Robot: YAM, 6 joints.
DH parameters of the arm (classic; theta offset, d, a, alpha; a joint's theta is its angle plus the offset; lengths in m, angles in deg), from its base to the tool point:
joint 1: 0 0.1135 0.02 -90
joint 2: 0 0 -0.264 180
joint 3: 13.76 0 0.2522 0
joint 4: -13.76 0 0.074 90
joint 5: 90 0 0 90
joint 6: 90 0.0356 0 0
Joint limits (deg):
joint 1: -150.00..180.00
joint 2: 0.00..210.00
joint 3: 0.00..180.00
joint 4: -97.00..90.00
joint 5: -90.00..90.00
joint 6: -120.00..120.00
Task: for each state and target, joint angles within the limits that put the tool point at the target. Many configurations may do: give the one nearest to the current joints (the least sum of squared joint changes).
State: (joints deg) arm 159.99 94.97 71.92 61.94 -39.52 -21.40
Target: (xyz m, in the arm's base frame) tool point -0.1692 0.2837 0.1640
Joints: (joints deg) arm 116.99 100.58 36.24 56.34 -38.21 -21.40
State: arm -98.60 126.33 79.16 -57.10 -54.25 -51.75
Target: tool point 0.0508 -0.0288 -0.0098
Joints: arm -60.47 161.32 27.23 -51.96 -57.45 -51.75
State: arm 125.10 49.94 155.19 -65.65 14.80 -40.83
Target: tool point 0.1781 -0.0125 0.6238
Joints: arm 171.52 53.61 157.66 -59.65 22.96 -40.83
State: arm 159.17 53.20 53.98 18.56 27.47 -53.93
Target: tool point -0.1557 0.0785 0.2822
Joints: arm 159.03 39.57 27.03 9.90 29.59 -53.93
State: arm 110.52 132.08 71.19 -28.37 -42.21 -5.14
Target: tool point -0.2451 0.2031 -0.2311
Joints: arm 136.28 180.23 89.95 -14.15 -39.48 -5.14
